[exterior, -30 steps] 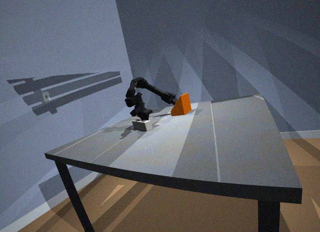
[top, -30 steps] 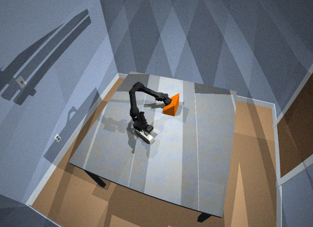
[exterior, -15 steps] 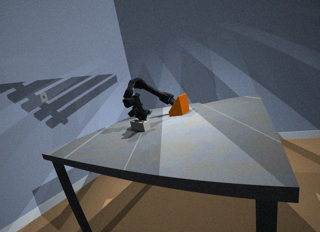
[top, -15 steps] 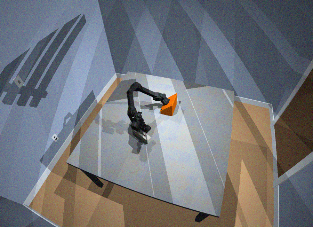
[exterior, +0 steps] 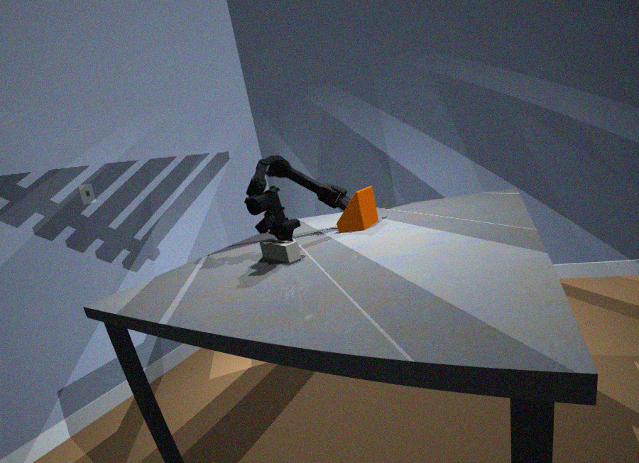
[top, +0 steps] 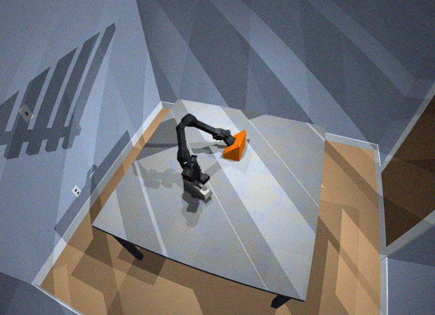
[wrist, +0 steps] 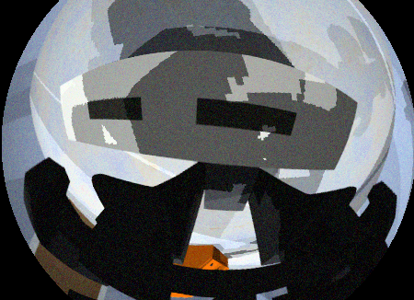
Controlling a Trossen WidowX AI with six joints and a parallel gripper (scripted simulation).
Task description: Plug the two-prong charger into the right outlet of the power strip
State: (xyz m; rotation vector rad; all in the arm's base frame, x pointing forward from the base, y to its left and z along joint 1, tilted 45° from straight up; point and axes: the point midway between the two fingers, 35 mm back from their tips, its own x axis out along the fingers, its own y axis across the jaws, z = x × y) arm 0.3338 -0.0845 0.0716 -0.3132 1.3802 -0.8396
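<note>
Right now my gripper tip is 2 cm short of the black two-prong charger, 1 cm to the left of it and 1 cm below it.
</note>
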